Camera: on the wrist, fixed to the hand. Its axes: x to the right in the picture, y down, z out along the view.
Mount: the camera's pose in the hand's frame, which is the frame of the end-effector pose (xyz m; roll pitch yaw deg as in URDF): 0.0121 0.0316 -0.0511 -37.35 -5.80 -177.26
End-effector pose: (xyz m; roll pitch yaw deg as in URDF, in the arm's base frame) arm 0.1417 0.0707 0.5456 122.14 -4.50 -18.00
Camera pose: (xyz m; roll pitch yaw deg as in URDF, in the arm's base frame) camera 0.1573 0.0934 0.6003 -158.91 9.89 165.51
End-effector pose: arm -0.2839 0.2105 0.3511 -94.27 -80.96 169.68
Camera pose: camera -0.3031 0.2682 0.3587 29.46 77.20 -38.40
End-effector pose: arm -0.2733 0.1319 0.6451 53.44 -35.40 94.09
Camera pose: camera -0.3339 0.1404 0.6480 -86.34 33.90 -78.33
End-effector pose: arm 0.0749 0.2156 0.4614 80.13 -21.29 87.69
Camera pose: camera 0.0193 0.2210 0.4866 -114.82 22.85 -85.60
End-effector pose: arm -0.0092 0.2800 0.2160 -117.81 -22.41 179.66
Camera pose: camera -0.0216 0.3400 0.2168 77.94 22.55 -7.28
